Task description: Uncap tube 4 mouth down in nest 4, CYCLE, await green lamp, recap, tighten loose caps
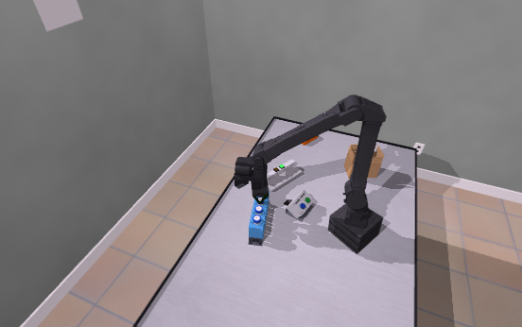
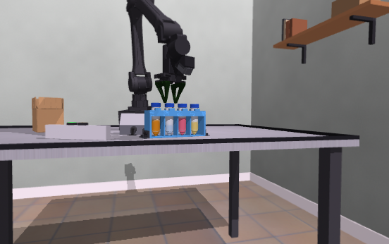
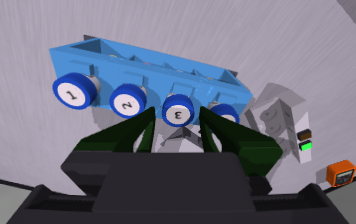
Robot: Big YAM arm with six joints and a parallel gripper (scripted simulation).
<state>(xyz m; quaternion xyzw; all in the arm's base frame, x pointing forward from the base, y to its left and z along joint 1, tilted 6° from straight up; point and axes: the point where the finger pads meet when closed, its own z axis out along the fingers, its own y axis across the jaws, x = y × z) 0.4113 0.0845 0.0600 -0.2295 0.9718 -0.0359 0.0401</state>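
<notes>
Now: hand 18 cm past the blue cycle key, 8 cm to the left of it and 6 cm above it. Round my hand: white key housing: 17 cm behind, 11 cm to the right, 8 cm below; then cardboard box: 50 cm to the right, 40 cm behind, 7 cm below; then green ready key: 19 cm behind, 13 cm to the right, 6 cm below.
</notes>
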